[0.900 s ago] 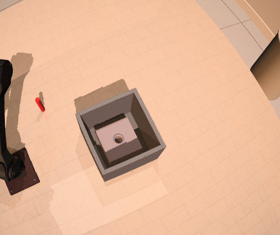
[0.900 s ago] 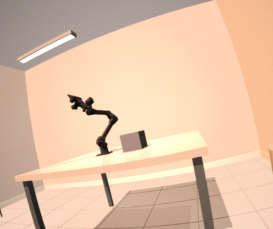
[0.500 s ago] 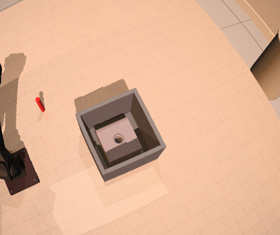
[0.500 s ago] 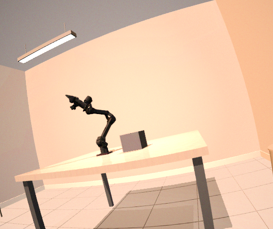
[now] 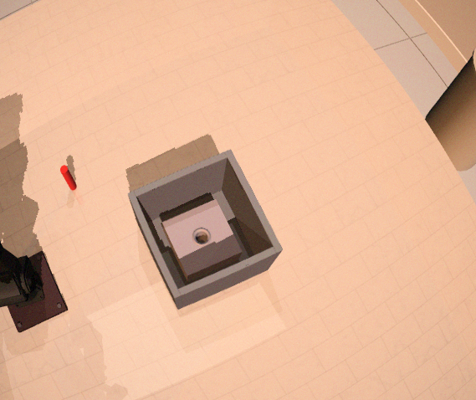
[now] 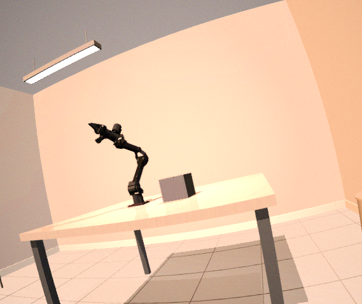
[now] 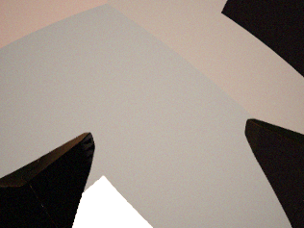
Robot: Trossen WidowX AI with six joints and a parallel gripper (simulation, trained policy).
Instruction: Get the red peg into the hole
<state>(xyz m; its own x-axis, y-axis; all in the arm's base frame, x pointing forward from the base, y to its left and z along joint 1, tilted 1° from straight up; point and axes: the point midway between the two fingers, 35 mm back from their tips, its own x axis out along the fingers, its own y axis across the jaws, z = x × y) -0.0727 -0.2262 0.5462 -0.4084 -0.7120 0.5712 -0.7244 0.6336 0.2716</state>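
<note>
The red peg is 54 cm below my gripper tip, 39 cm to the left of it and 24 cm ahead of it. Also, from my gripper tip: plate (53 cm below, 42 cm ahead, 21 cm to the left).
</note>
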